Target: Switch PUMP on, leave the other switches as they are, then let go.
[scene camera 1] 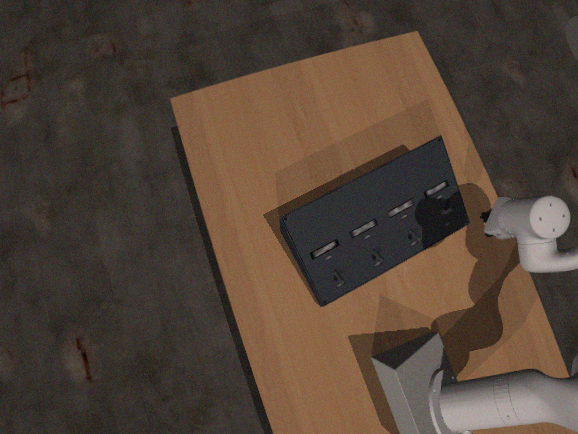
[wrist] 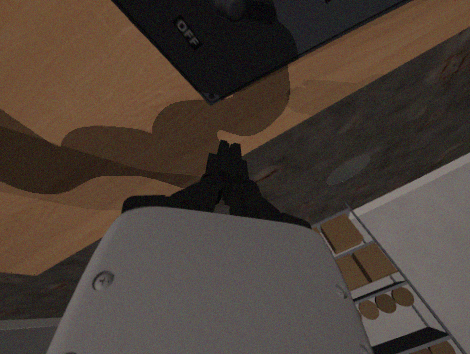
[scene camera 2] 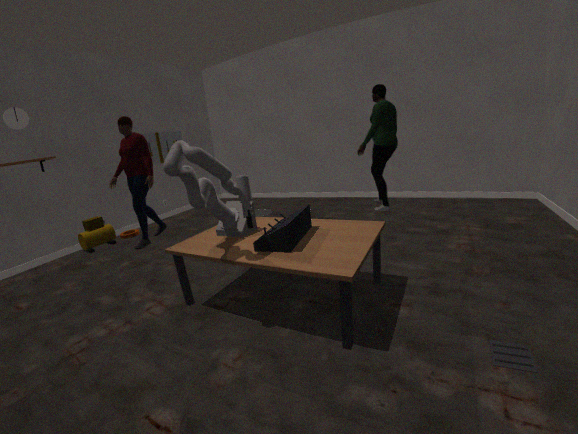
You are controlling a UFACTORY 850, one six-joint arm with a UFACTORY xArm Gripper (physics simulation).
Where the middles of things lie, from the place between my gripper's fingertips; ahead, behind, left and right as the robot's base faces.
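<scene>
Relative to the dark sloped switch panel (scene camera 1: 338, 231), my hand is at present 27 cm to the right of it, 8 cm above it and 8 cm short of it.
</scene>
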